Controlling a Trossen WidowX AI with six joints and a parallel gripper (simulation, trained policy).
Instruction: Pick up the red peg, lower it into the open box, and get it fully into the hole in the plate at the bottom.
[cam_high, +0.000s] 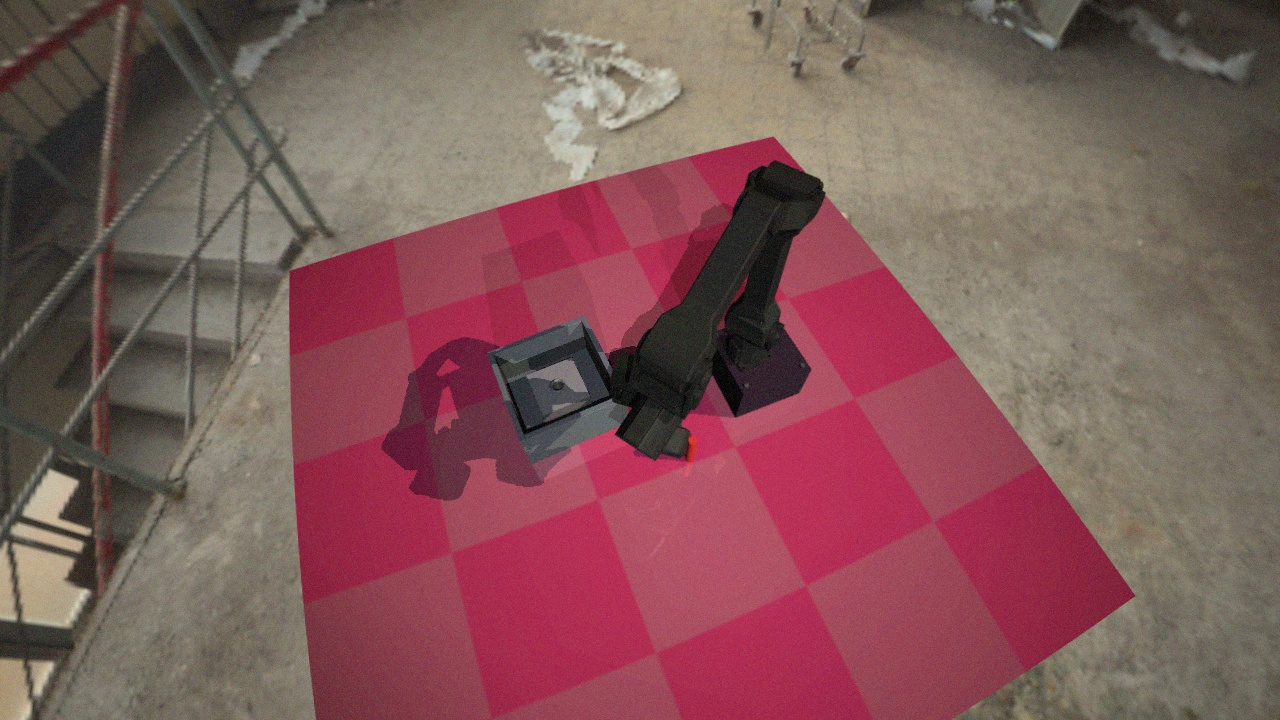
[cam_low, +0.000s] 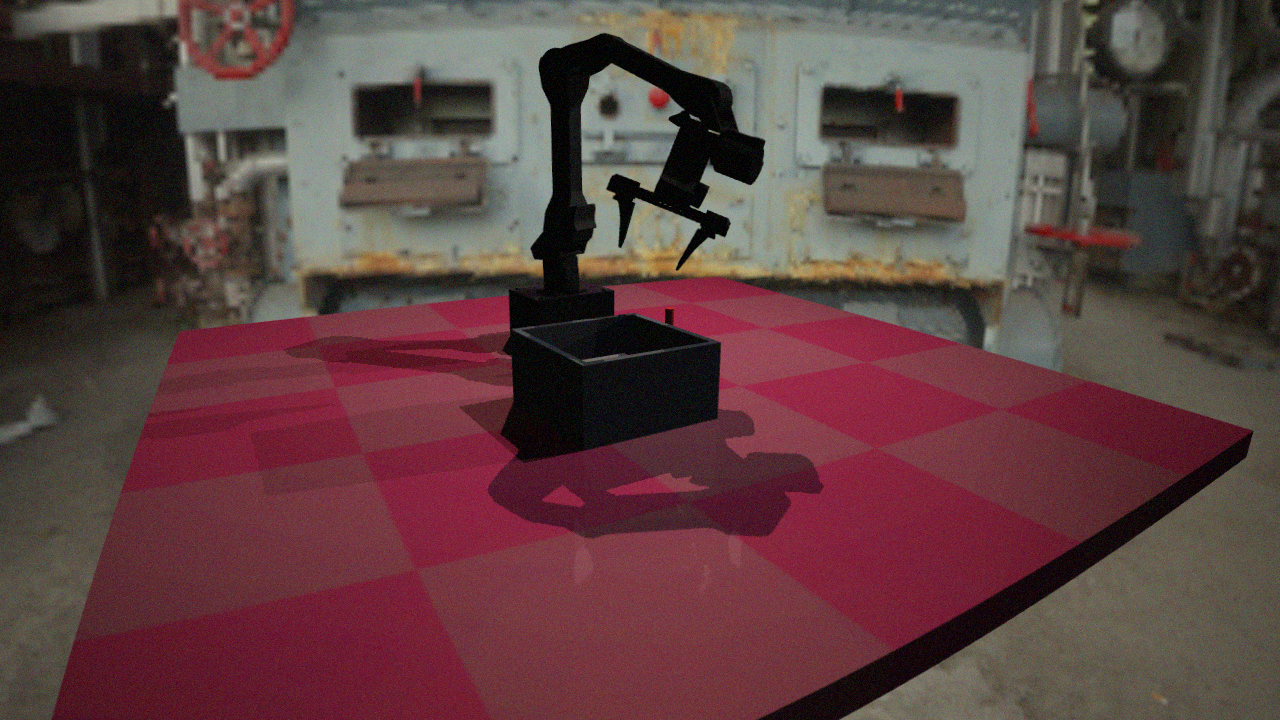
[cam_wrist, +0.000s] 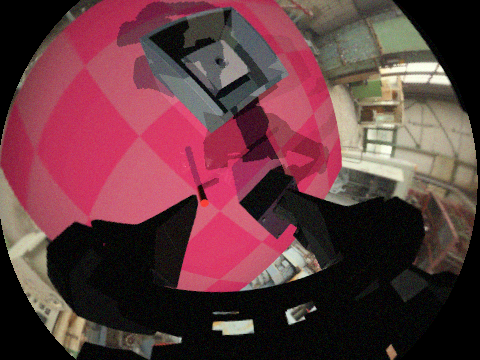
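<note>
My gripper tip is now 12 cm above the red peg, 5 cm to the right of it and 1 cm past it. From my gripper tip the other things lie so: grey plate (16 cm to the right, 14 cm ahead, 12 cm below); box (16 cm to the right, 14 cm below, 14 cm ahead).
</note>
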